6 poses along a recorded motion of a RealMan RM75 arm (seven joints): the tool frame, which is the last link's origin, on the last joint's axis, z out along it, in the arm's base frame.
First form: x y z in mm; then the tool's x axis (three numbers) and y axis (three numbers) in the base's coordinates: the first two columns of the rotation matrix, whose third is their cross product.
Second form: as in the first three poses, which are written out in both.
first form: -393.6 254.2 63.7 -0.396 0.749 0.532 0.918 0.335 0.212
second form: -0.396 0.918 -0.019 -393.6; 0.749 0.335 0.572 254.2; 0.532 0.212 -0.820 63.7; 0 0 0 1
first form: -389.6 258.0 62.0 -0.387 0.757 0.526 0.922 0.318 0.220
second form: -0.387 0.922 -0.001 -389.6; 0.757 0.318 0.570 258.0; 0.526 0.220 -0.821 62.0; 0 0 0 1
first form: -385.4 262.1 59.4 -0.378 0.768 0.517 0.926 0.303 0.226
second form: -0.378 0.926 0.017 -385.4; 0.768 0.303 0.564 262.1; 0.517 0.226 -0.826 59.4; 0 0 0 1
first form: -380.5 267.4 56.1 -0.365 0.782 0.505 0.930 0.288 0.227
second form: -0.365 0.930 0.032 -380.5; 0.782 0.288 0.553 267.4; 0.505 0.227 -0.832 56.1; 0 0 0 1
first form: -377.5 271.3 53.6 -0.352 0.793 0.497 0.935 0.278 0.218
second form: -0.352 0.935 0.035 -377.5; 0.793 0.278 0.541 271.3; 0.497 0.218 -0.839 53.6; 0 0 0 1
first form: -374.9 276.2 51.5 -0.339 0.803 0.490 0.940 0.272 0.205
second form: -0.339 0.940 0.031 -374.9; 0.803 0.272 0.530 276.2; 0.490 0.205 -0.847 51.5; 0 0 0 1
